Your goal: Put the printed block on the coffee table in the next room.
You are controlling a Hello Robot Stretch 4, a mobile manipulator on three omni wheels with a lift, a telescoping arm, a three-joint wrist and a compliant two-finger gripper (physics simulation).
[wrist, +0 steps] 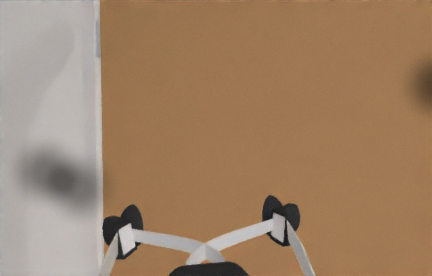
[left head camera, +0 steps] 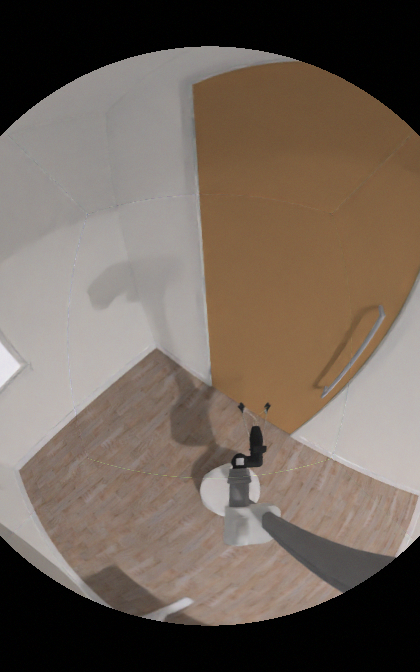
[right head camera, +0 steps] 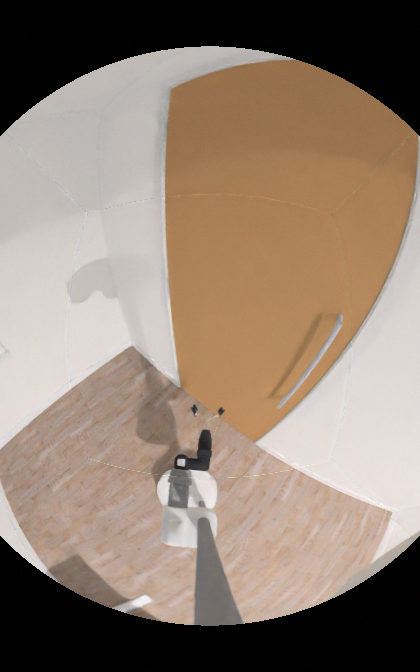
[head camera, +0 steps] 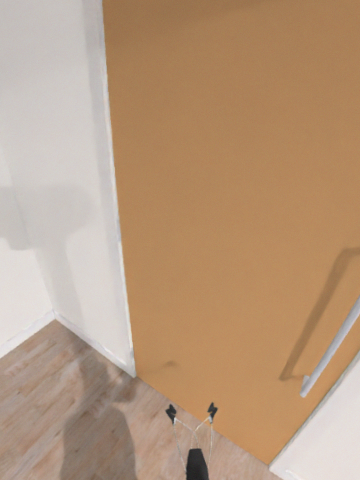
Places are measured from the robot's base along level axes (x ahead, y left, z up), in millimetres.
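Pixels of known places: gripper, between the fingertips: (wrist: 203, 216) (head camera: 191, 403).
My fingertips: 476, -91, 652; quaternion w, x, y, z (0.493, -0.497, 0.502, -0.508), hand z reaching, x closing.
Behind a point stands the place of what it marks, as x, y, z.
My gripper (head camera: 192, 412) (left head camera: 254, 407) (right head camera: 208, 410) (wrist: 203, 216) {476, -91, 652} is open, its two black fingertips wide apart with no object between them. It points at the lower part of an orange-brown door (head camera: 225, 175) {708, -159, 1347} (left head camera: 270, 275) (right head camera: 240, 260) (wrist: 270, 110) {662, -220, 783}. In the wrist view the door fills most of the background behind the fingers. The arm is drawn in over the white base (left head camera: 210, 492) (right head camera: 210, 487). The printed block and the coffee table do not show in these views.
A long grey handle (head camera: 332, 350) {425, -424, 996} (left head camera: 356, 356) (right head camera: 312, 361) runs along the door's right side. White walls (head camera: 45, 125) {1178, 475, 1408} (left head camera: 135, 240) (right head camera: 385, 375) stand on both sides of the door. The left wall meets another at a corner. A white bar (left head camera: 177, 607) (right head camera: 137, 602) lies low behind the base.
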